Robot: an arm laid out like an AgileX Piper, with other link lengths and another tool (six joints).
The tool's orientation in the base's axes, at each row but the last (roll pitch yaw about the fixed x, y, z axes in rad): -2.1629 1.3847 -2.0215; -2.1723 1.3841 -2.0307; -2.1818 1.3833 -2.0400; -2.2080 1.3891 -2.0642; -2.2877 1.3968 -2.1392; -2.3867 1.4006 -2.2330; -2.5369 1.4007 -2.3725; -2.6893 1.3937 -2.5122; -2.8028 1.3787 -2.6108; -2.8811 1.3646 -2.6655; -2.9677 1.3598 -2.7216
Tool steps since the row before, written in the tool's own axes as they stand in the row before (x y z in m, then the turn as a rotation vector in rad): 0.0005 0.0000 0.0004 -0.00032 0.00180 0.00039; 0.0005 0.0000 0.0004 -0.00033 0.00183 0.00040; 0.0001 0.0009 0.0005 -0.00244 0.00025 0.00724; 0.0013 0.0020 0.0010 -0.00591 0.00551 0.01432; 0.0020 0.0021 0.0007 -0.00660 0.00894 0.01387; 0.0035 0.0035 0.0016 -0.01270 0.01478 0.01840; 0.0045 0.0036 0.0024 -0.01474 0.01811 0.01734; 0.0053 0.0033 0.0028 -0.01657 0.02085 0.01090; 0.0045 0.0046 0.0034 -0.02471 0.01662 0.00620; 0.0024 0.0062 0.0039 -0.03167 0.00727 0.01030; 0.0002 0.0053 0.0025 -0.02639 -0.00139 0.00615
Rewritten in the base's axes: 0.0004 0.0000 -0.0005 0.00015 0.00186 0.00000; 0.0004 0.0000 -0.0005 0.00015 0.00190 0.00000; 0.0004 0.0009 -0.0003 0.00730 0.00161 0.00158; 0.0006 0.0019 -0.0017 0.01379 0.00826 0.00347; 0.0002 0.0019 -0.0023 0.01288 0.01165 0.00376; 0.0006 0.0032 -0.0041 0.01703 0.01885 0.00853; 0.0012 0.0034 -0.0051 0.01568 0.02219 0.01037; 0.0014 0.0032 -0.0059 0.00918 0.02399 0.01298; 0.0016 0.0047 -0.0053 0.00680 0.01978 0.02208; 0.0019 0.0066 -0.0034 0.01405 0.01216 0.02858; 0.0010 0.0057 -0.0009 0.01123 0.00235 0.02459
